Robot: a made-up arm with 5 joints. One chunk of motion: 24 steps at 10 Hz.
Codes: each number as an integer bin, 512 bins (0 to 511) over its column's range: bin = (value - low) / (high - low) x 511, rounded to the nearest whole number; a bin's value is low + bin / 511 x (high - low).
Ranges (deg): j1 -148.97..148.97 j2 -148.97..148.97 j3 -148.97..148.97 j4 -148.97..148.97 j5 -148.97..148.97
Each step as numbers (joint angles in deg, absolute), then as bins.
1 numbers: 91.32 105.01 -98.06 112.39 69.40
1 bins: 412 436 87 448 375
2 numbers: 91.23 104.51 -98.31 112.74 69.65
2 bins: 412 435 87 449 375
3 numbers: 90.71 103.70 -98.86 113.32 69.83
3 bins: 411 433 86 450 375
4 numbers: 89.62 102.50 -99.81 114.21 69.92
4 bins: 409 431 84 451 375
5 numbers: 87.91 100.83 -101.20 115.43 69.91
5 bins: 406 428 82 453 375
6 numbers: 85.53 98.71 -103.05 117.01 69.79
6 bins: 402 425 79 456 375
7 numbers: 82.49 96.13 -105.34 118.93 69.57
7 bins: 397 420 75 459 375
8 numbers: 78.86 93.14 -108.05 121.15 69.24
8 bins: 391 415 70 463 374
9 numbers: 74.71 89.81 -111.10 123.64 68.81
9 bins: 384 410 65 468 374
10 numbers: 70.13 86.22 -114.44 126.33 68.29
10 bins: 376 403 59 472 373
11 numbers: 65.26 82.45 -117.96 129.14 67.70
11 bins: 367 397 53 477 372
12 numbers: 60.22 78.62 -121.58 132.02 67.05
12 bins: 359 390 47 482 370
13 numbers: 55.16 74.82 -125.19 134.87 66.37
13 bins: 350 384 41 487 369
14 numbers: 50.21 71.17 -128.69 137.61 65.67
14 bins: 342 378 35 492 368
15 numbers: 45.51 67.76 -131.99 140.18 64.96
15 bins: 334 372 29 496 367
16 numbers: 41.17 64.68 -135.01 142.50 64.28
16 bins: 326 366 24 500 366
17 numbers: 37.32 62.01 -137.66 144.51 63.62
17 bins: 320 362 19 503 365
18 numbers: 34.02 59.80 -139.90 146.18 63.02
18 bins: 314 358 16 506 364
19 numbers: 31.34 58.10 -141.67 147.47 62.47
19 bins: 309 355 13 508 363
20 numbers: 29.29 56.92 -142.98 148.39 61.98
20 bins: 306 353 10 510 362
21 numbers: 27.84 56.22 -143.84 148.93 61.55
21 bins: 303 352 9 511 361
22 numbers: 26.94 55.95 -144.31 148.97 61.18
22 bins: 302 351 8 511 360
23 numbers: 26.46 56.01 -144.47 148.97 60.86
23 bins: 301 352 8 511 360
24 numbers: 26.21 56.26 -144.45 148.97 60.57
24 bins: 300 352 8 511 359
